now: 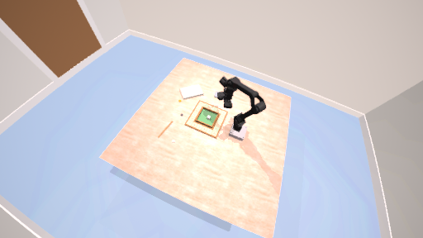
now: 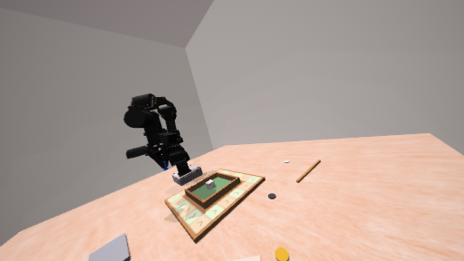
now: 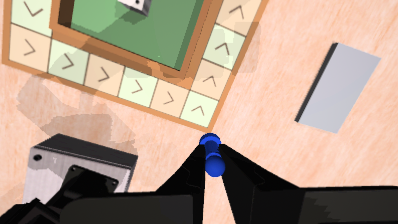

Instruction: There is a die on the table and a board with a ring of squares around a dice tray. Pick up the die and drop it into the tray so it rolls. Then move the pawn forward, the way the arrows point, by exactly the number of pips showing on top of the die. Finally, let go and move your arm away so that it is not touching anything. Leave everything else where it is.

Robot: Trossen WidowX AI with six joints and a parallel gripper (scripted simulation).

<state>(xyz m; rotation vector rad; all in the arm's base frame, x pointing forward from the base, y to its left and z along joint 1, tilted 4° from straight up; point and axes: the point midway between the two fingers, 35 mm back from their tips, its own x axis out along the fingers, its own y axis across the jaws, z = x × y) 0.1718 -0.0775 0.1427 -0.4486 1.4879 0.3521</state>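
Now: the die 130 mm to the left of my gripper tip, 110 mm below it and 80 mm ahead of it. Round my gripper tip: grey block (170 mm to the right, 130 mm below, 110 mm ahead); blue pawn (10 mm above); black disc (290 mm ahead, 230 mm to the left, 140 mm below).
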